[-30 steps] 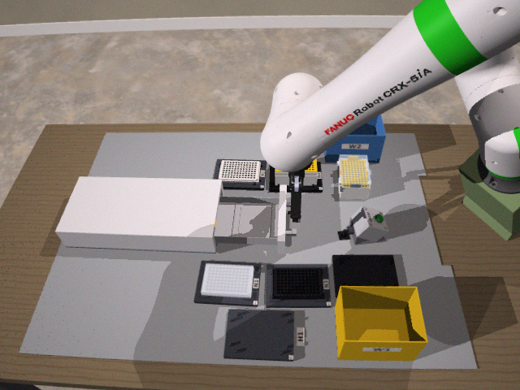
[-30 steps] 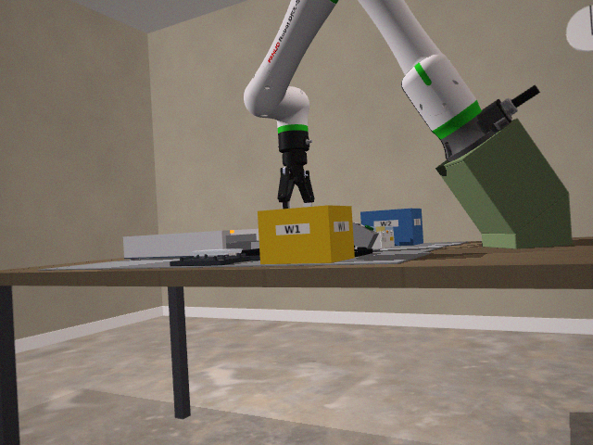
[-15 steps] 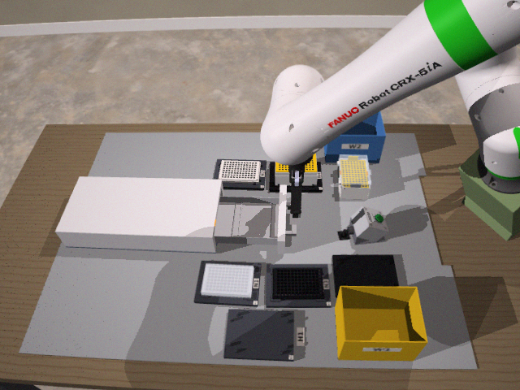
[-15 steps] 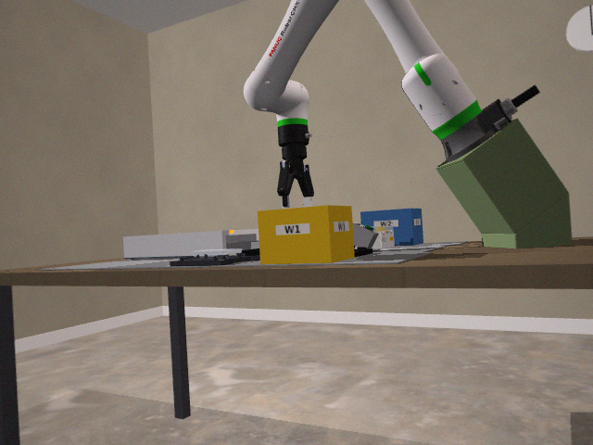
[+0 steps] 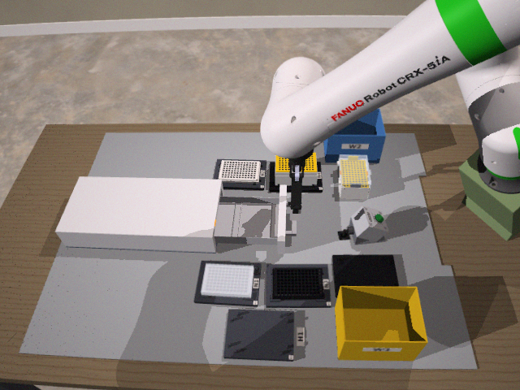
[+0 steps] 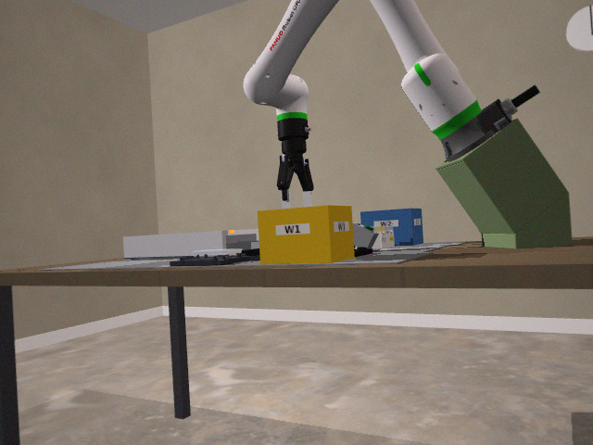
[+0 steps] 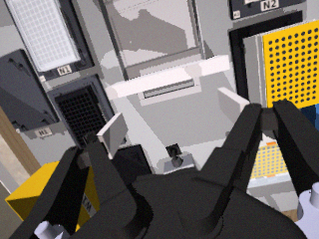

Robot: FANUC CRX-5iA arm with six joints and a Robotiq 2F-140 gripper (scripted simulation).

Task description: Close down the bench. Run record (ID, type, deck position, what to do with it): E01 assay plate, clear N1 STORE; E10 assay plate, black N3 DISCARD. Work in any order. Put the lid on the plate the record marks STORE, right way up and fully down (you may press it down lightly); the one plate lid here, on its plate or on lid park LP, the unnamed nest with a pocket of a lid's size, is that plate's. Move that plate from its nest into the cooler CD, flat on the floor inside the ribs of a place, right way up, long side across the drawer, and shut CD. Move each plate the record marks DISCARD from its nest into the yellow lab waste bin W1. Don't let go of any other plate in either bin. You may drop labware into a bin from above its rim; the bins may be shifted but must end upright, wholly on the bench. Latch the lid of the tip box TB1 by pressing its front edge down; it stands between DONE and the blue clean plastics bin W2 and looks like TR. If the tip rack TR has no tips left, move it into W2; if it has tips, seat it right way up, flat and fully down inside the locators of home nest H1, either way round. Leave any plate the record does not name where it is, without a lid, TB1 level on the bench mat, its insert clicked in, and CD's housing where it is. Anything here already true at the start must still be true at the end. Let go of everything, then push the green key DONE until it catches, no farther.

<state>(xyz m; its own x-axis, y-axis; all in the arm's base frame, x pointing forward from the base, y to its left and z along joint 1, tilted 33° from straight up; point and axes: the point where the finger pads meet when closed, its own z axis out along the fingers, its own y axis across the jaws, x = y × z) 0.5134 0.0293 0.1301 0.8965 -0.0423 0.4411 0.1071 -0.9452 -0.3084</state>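
My hand is 21 cm to the right of the nest N1, 15 cm short of it and 14 cm above it. The rest, counted from my hand: black plate (19 cm to the left, 12 cm below, 3 cm behind); then cooler drawer (14 cm ahead, 12 cm below, 2 cm to the left); then tip rack TR (19 cm to the right, 9 cm below, 1 cm ahead).
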